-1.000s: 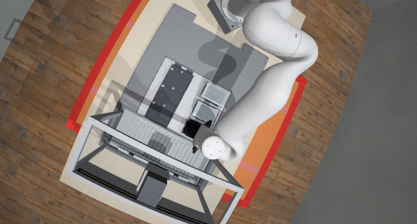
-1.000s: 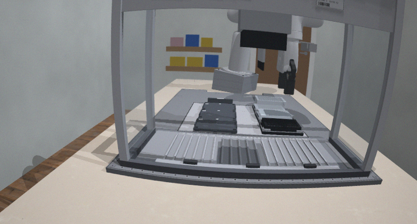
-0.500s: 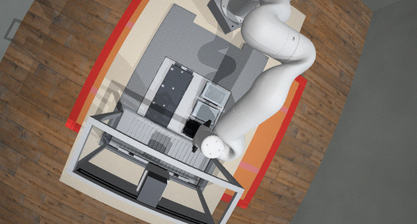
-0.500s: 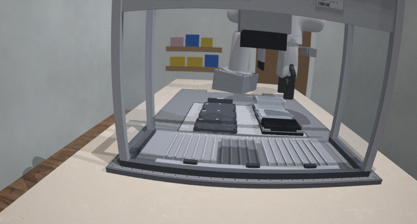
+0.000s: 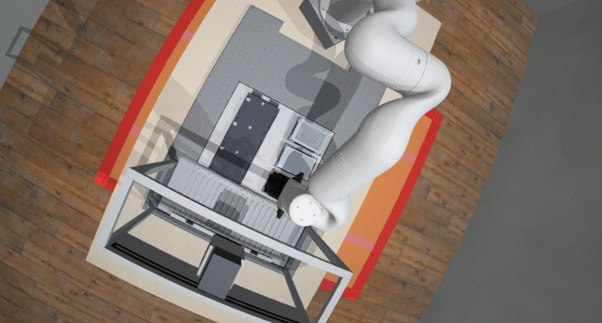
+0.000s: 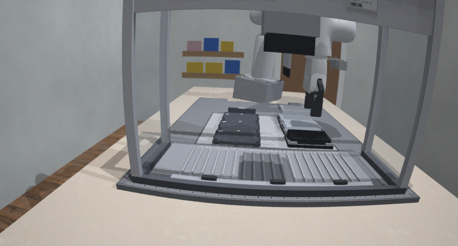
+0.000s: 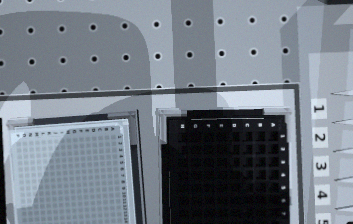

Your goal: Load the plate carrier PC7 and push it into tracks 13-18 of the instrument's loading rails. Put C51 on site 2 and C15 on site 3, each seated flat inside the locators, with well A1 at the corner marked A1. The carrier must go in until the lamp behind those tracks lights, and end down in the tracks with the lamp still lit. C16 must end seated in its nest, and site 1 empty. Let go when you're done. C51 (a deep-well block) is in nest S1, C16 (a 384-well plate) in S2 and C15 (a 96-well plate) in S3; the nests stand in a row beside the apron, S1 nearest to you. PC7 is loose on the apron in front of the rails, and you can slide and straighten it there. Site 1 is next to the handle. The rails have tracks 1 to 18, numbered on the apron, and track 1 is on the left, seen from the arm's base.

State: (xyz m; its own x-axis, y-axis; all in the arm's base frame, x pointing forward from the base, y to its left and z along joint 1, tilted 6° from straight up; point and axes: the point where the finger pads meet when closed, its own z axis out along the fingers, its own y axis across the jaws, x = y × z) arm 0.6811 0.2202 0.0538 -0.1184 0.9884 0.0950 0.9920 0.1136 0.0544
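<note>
The black plate C15 lies 9 cm below my hand. The rest, counted from my hand: deep-well block C51: 22 cm behind, 3 cm to the right, 7 cm below; then plate C16: 11 cm behind, 2 cm to the right, 9 cm below; then nest S3: 10 cm below.
</note>
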